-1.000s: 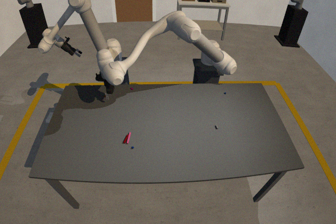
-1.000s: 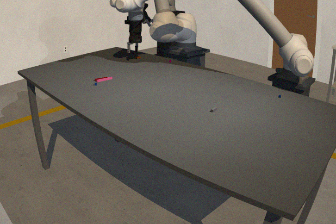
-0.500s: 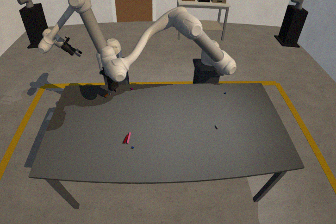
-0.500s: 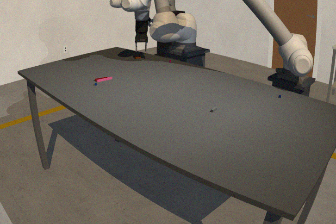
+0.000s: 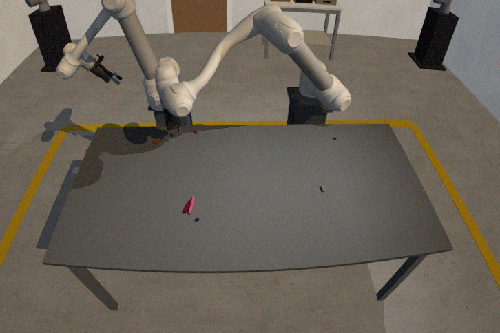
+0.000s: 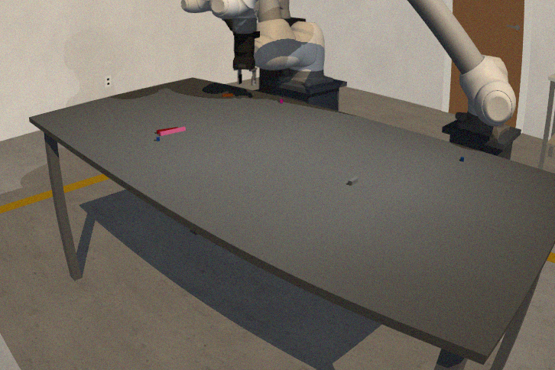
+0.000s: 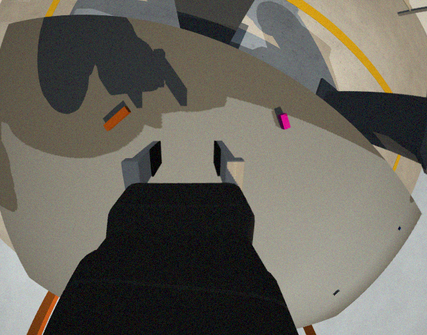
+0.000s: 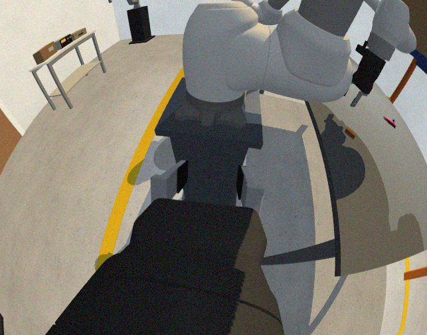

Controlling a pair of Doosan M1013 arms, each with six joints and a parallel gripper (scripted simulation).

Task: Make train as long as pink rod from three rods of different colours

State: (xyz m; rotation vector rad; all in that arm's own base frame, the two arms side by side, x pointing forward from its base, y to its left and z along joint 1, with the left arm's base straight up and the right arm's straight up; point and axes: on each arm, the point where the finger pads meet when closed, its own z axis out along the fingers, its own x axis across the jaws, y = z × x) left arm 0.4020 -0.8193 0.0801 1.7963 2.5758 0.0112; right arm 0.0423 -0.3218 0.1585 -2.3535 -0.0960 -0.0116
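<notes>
The grey rod lies 75 cm to the left of my left hand, 32 cm ahead of it and 8 cm below it. From my left hand the other things lie so: magenta rod (10 cm to the left, 8 cm below, 8 cm behind); then orange rod (10 cm to the right, 8 cm below, 1 cm ahead); then pink rod (42 cm ahead, 14 cm to the left, 8 cm below).
</notes>
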